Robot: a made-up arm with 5 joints.
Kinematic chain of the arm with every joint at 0, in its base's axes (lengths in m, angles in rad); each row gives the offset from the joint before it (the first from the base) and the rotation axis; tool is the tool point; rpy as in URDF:
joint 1: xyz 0.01 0 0.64 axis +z
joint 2: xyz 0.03 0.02 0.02 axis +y
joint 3: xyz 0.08 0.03 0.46 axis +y
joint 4: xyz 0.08 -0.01 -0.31 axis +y
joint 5: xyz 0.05 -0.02 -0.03 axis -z
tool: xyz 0 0.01 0 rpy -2.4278 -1.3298 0.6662
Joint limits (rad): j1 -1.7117..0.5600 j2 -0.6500..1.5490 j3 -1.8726..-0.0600 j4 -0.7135..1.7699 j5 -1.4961..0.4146
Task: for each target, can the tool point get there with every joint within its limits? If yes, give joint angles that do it. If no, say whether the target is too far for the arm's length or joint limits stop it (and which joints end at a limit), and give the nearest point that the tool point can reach.
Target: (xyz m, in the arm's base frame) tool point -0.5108 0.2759 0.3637
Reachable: no: joint limits stop it (at a limit: joint 1, joint 2, joint 3, joint 5) | nearest point 0.1040 0.0934 0.4700 | short by 0.650 m
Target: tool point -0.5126 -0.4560 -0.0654
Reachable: no: too far | nearest point -0.0411 -0.5082 0.2203 | short by 0.554 m
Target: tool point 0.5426 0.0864 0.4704
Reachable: yes | joints 0.1176 1.0214 -1.0067 0.9289 -1.2369
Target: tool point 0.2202 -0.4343 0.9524
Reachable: yes | joints -1.1807 0.0857 -0.8822 0.2100 -0.4020
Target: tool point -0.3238 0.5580 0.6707
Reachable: no: joint limits stop it (at a limit: joint 1, joint 2, joint 3, joint 4) | nearest point 0.0595 0.0663 0.8319 | short by 0.644 m
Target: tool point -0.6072 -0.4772 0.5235
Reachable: no: joint limits stop it (at a limit: joint 1, joint 5) | nearest point -0.0480 -0.5565 0.5235 | short by 0.565 m
